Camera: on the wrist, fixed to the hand. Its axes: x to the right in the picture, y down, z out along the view.
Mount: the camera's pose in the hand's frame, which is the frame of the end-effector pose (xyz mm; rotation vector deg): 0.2 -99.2 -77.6 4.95 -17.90 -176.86
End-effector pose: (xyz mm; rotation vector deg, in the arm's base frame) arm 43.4 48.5 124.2 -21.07 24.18 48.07
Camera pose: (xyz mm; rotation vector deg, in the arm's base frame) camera 103.9 -48.9 72.1 -19.85 -35.31 -121.00
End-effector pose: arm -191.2 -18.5 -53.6 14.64 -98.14 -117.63
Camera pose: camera -180.8 -74.6 -165.9 -67.67 -4.54 28.34
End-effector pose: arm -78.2 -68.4 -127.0 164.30 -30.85 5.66
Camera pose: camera -43.7 39.4 -71.7 -37.06 -171.16 36.27
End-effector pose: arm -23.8 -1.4 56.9 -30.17 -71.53 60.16
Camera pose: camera 83.6 -31.2 115.6 87.14 -42.19 -86.52
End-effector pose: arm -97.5 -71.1 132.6 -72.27 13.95 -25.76
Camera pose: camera -148.7 -161.1 204.3 19.96 108.05 117.78
